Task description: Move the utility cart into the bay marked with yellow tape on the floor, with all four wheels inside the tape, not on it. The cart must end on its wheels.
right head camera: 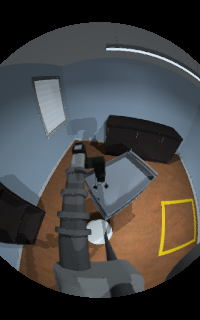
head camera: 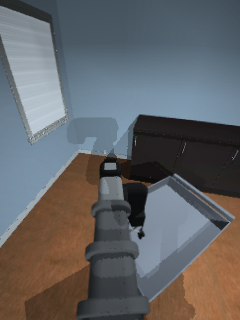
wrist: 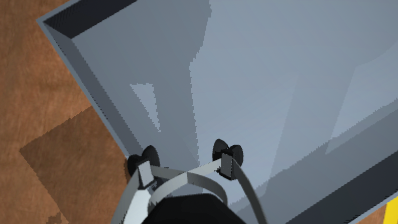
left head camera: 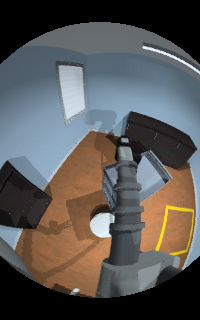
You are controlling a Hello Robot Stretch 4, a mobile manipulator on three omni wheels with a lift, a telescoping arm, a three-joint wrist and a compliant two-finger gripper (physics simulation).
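Seen in the pictures: gripper, fingertip midpoint: [right head camera: 100, 187] [head camera: 131, 237] [wrist: 186, 155]; robot's base at its link origin: [right head camera: 98, 230] [left head camera: 103, 223].
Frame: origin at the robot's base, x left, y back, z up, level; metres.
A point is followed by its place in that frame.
The utility cart [head camera: 185, 225] @[x -0.433, y -0.493, z 0.766 m] [left head camera: 154, 175] @[x -0.506, y -0.540, z 0.765 m] [right head camera: 125, 180] @[x -0.347, y -0.494, z 0.766 m] [wrist: 250, 65] @[x -0.206, y -0.510, z 0.766 m] has a grey rectangular top tray with low rims and stands upright, turned diagonally, in front of the dark cabinet. Its wheels are hidden. My gripper [right head camera: 101, 186] @[x -0.087, y -0.394, z 0.885 m] [wrist: 186, 155] @[x -0.087, y -0.394, z 0.885 m] points down over the tray near its left rim, open, with nothing between the fingers. In the wrist view the left fingertip overlaps that rim; contact cannot be told. The arm hides the gripper in the left head view. The yellow tape bay [left head camera: 180, 208] @[x -1.776, y -0.118, z -0.028 m] [right head camera: 177, 201] @[x -1.760, y -0.110, z -0.028 m] [wrist: 392, 210] @[x -1.178, y 0.197, z -0.028 m] lies to the right of the cart, which is outside it.
A long dark cabinet [head camera: 160, 150] @[x -0.649, y -1.583, z 0.616 m] [left head camera: 160, 142] @[x -1.088, y -1.446, z 0.591 m] [right head camera: 142, 135] @[x -1.035, y -1.463, z 0.699 m] stands by the back wall, close behind the cart. Another dark cabinet [left head camera: 22, 200] @[x 1.198, y -0.009, z 0.520 m] [right head camera: 17, 215] @[x 1.176, y -0.037, z 0.520 m] stands at the left wall. A white round disc [left head camera: 101, 225] @[x 0.030, y 0.015, z 0.187 m] [right head camera: 99, 232] @[x -0.026, y 0.018, z 0.187 m] is near the cart's near corner.
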